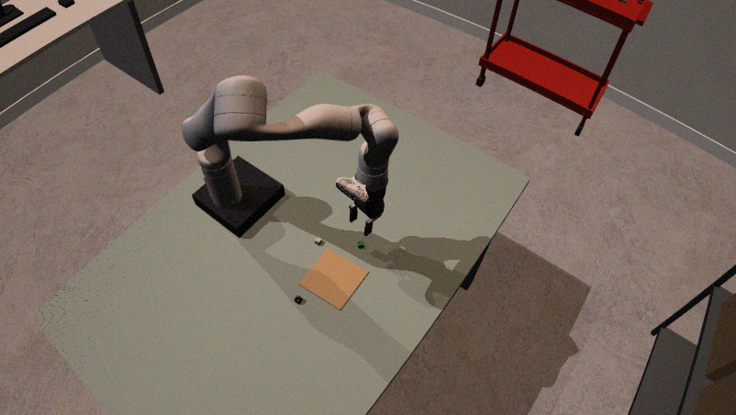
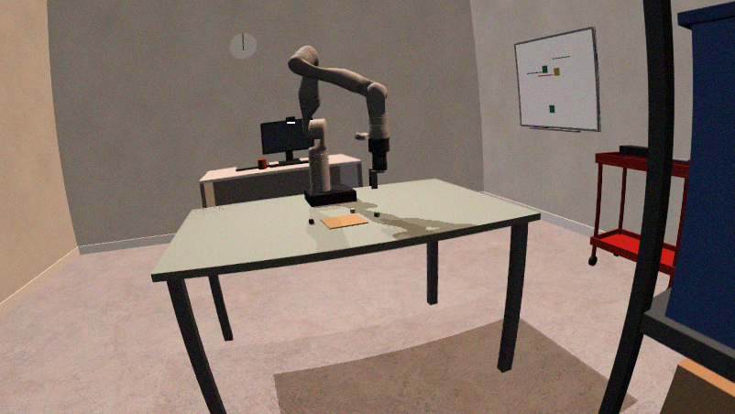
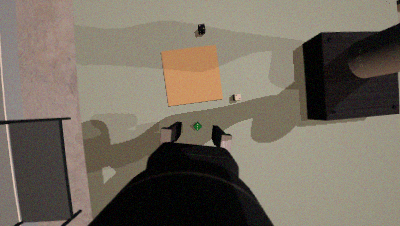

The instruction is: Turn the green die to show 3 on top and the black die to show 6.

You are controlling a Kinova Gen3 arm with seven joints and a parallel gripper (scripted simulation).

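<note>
The green die is 12 cm below my hand and 1 cm to the left of it. From my hand the other things lie so: white die: 12 cm below, 11 cm behind, 5 cm to the right; then black die: 23 cm to the right, 12 cm below, 5 cm behind; then orange mat: 13 cm below, 12 cm to the right, 1 cm behind.
</note>
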